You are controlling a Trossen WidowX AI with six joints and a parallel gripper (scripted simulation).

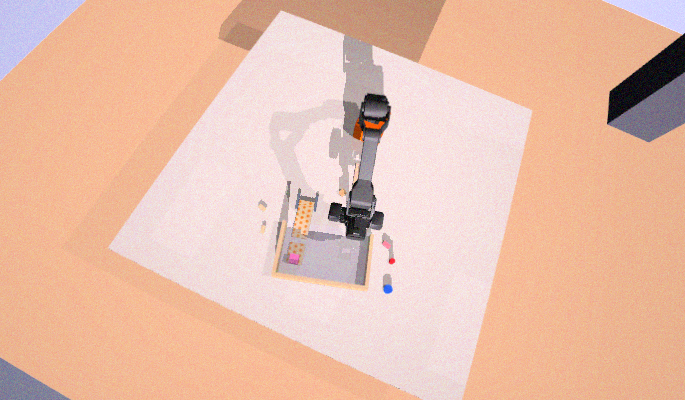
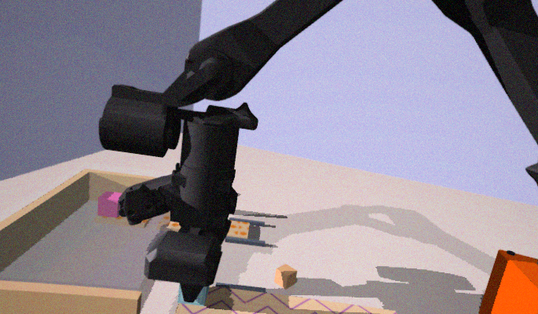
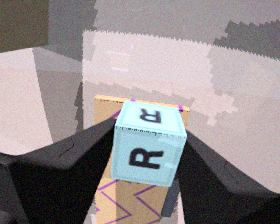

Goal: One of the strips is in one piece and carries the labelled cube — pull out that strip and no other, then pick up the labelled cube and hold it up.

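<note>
Now: gripper tip 12 cm past the zigzag strip, 2 cm to the left of it and 1 cm above it. Round my gripper tip: light-blue cube marked r: 1 cm above; then small tan block: 9 cm behind, 8 cm to the right; then pink piece: 2 cm ahead, 14 cm to the left, 1 cm below.
</note>
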